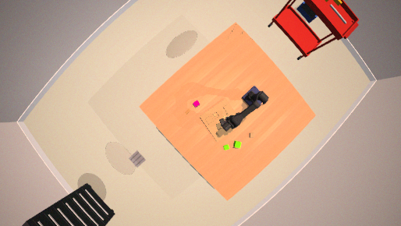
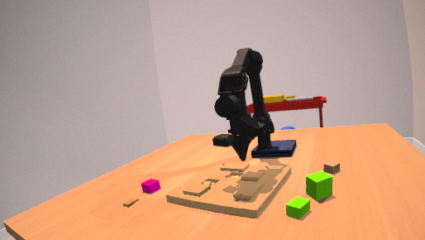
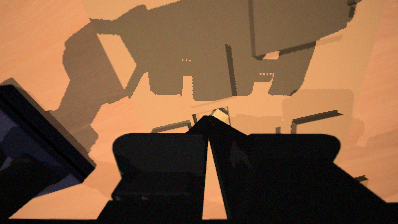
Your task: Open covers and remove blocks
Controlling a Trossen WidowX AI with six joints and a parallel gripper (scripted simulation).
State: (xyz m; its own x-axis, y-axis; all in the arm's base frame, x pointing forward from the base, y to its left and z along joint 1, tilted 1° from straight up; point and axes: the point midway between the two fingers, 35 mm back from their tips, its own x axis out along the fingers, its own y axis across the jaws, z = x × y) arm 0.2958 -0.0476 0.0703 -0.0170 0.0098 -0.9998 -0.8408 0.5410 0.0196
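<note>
Now: gripper tip 5 cm above the tan puzzle board, 3 cm to the left of it and 3 cm short of it. Also, from my gripper tip: magenta block 32 cm to the right, 6 cm below, 6 cm ahead; then small green block 22 cm ahead, 16 cm to the left, 6 cm below; then large green block 22 cm to the left, 14 cm ahead, 4 cm below.
</note>
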